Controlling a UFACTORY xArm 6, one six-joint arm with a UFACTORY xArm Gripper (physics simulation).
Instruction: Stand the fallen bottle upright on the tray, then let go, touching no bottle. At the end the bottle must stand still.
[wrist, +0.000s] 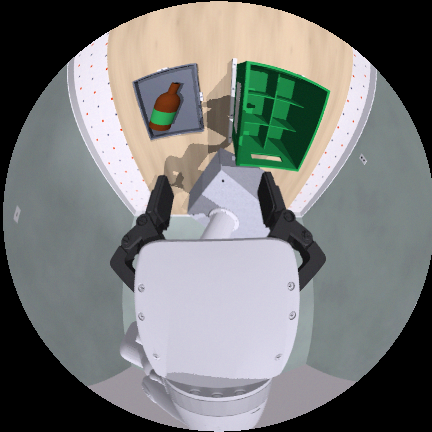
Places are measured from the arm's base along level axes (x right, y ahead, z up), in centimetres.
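Pixels of known places: gripper, fingertip midpoint: (214, 181); arm's base, link origin: (223, 218).
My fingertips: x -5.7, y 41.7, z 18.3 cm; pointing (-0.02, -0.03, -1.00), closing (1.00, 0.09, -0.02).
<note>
Ahead of a thing's pixels: the offset from my fingertips to its top centre. "*": to the spot under its first point.
A brown bottle @(dx -14.2, dy -1.2, dz -29.1 cm) (167, 106) with a green label lies on its side in the grey tray @(* dx -8.8, dy -12.3, dz -35.6 cm) (187, 129), at the upper left of the wrist view. Its neck points to the upper right, and its base is near the tray's lower left corner. My gripper (214, 181) is open with its fingers wide apart and nothing between them. It is apart from the bottle, which shows beyond the left finger and farther up the view.
A green crate @(dx +14.3, dy -0.2, dz -19.5 cm) (314, 131) with compartments stands right of the tray, with a thin white upright panel @(* dx +4.8, dy -0.3, dz -34.0 cm) (233, 100) at its left side. A grey angular block with a white cylinder (220, 225) shows between and below the fingertips. White dotted strips border the wooden table (220, 30).
</note>
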